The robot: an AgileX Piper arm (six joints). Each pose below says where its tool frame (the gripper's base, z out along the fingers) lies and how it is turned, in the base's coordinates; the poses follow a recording.
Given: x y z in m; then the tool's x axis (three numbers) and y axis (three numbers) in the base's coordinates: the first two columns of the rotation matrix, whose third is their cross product.
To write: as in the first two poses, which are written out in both.
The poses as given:
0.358 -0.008 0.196 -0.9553 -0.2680 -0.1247 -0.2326 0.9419 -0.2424
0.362 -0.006 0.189 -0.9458 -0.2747 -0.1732 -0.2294 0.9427 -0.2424
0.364 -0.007 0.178 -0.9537 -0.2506 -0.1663 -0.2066 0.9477 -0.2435
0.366 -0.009 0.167 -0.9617 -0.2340 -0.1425 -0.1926 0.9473 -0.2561
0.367 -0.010 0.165 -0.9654 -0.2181 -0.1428 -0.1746 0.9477 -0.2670
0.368 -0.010 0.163 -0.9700 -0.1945 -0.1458 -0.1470 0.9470 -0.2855
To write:
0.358 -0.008 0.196 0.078 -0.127 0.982 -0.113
0.362 -0.006 0.189 0.103 -0.129 0.980 -0.110
0.364 -0.007 0.178 0.098 -0.116 0.982 -0.112
0.366 -0.009 0.167 0.086 -0.108 0.983 -0.121
0.367 -0.010 0.165 0.086 -0.100 0.983 -0.127
0.368 -0.010 0.163 0.086 -0.087 0.983 -0.138

